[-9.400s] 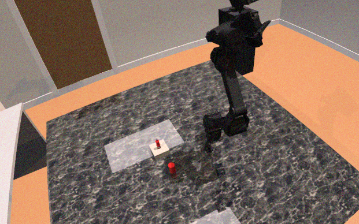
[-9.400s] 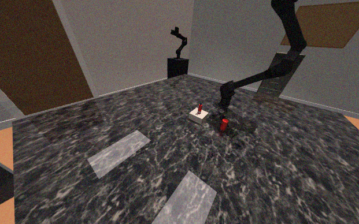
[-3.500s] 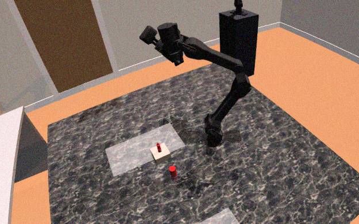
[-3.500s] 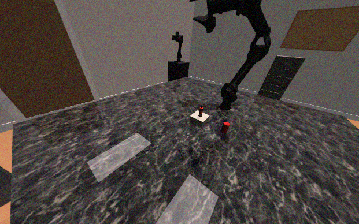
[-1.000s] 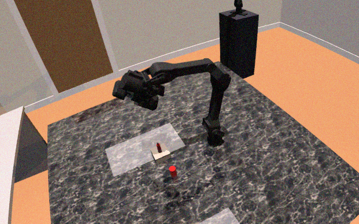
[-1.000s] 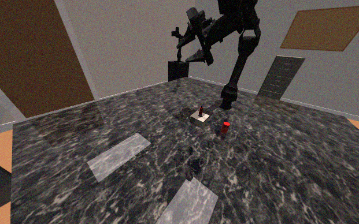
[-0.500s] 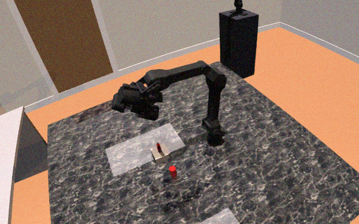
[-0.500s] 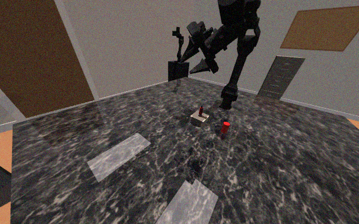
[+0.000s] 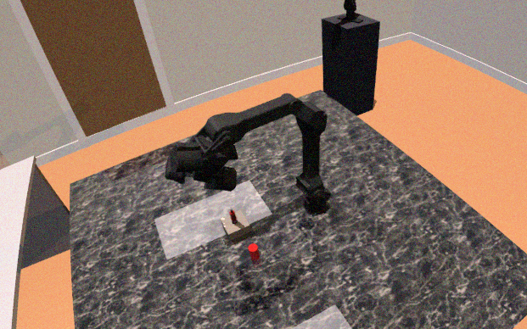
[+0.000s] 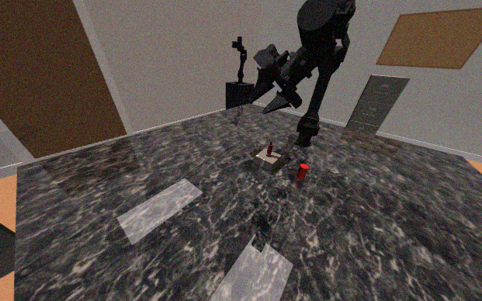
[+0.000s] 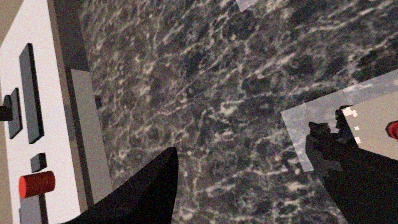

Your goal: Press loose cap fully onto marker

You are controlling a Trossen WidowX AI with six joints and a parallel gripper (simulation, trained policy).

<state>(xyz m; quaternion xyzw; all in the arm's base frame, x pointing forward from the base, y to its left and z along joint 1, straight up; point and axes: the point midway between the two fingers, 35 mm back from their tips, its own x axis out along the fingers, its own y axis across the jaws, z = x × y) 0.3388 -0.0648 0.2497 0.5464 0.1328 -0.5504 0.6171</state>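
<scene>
My gripper tip is 90 mm past the red cap, 160 mm to the right of it and 200 mm above it. From my gripper tip the other things lie so: pale holder block (80 mm behind, 30 mm to the left, 210 mm below); then red marker (80 mm behind, 30 mm to the left, 160 mm below).
</scene>
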